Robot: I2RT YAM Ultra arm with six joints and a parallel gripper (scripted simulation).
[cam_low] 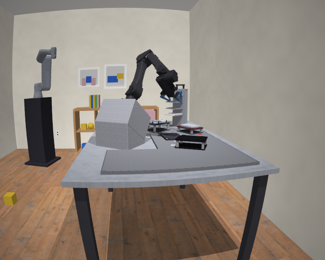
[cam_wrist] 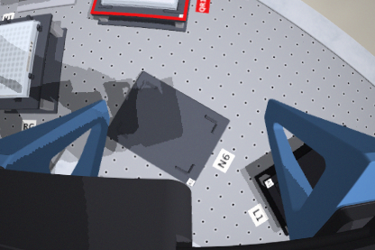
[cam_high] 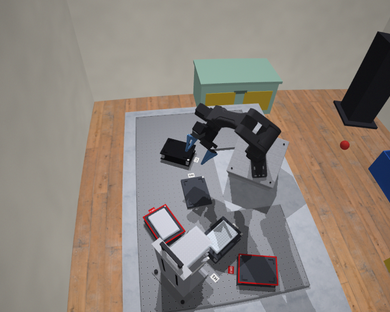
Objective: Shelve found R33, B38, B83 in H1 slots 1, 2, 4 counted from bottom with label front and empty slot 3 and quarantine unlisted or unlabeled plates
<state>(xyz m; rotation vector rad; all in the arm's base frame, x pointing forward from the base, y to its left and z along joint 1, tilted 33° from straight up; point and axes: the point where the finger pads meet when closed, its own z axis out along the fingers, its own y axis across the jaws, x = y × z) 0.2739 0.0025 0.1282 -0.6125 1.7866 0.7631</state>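
Right now the regrip nest RG is 280 mm to the left of my hand, 190 mm below it and 130 mm behind it. Round my hand: black landing nest L1: 200 mm to the right, 200 mm below, 100 mm ahead; flat dark nest N6: 240 mm below, 30 mm to the left, 20 mm behind; deck label N6: 240 mm below, 70 mm to the right, 10 mm ahead.
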